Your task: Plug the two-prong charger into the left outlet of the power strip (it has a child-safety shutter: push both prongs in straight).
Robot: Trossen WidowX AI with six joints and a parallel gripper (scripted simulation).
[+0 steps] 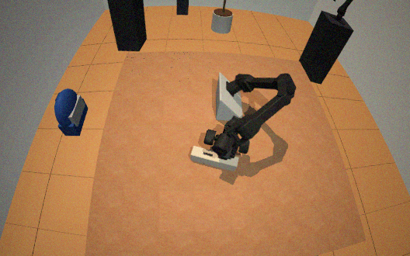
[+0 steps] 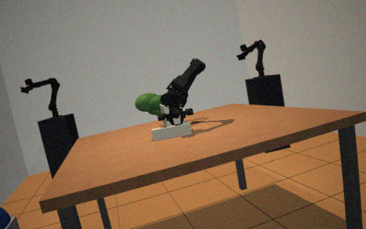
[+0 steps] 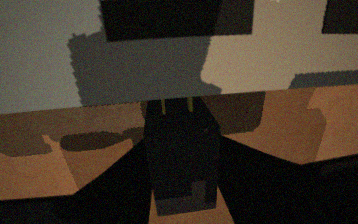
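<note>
The black two-prong charger lies 20 mm ahead of my gripper tip and 10 mm above it.
</note>
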